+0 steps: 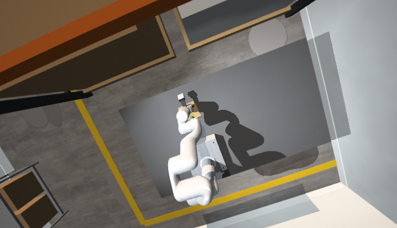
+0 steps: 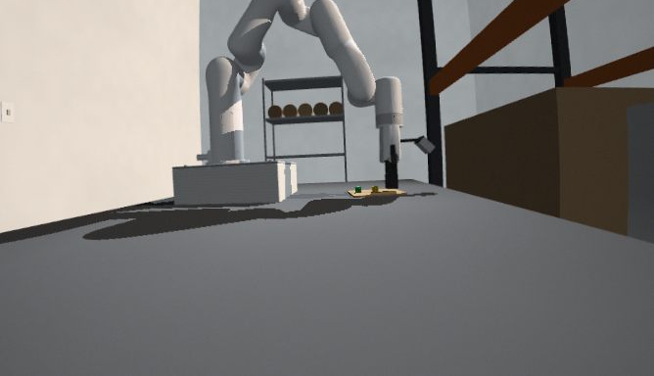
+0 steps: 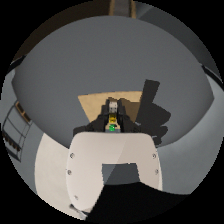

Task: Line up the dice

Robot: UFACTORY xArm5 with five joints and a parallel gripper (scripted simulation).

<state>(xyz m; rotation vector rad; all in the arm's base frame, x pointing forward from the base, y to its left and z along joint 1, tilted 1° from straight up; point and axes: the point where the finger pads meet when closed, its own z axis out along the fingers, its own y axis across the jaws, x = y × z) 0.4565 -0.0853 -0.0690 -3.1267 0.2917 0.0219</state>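
My gripper is now 10 mm above the white die. Round my hand: yellow die 50 mm behind, 20 mm below, 10 mm to the left; green die 90 mm behind, 20 mm to the left, 20 mm below; tan mat 50 mm behind, 30 mm below, 10 mm to the left.
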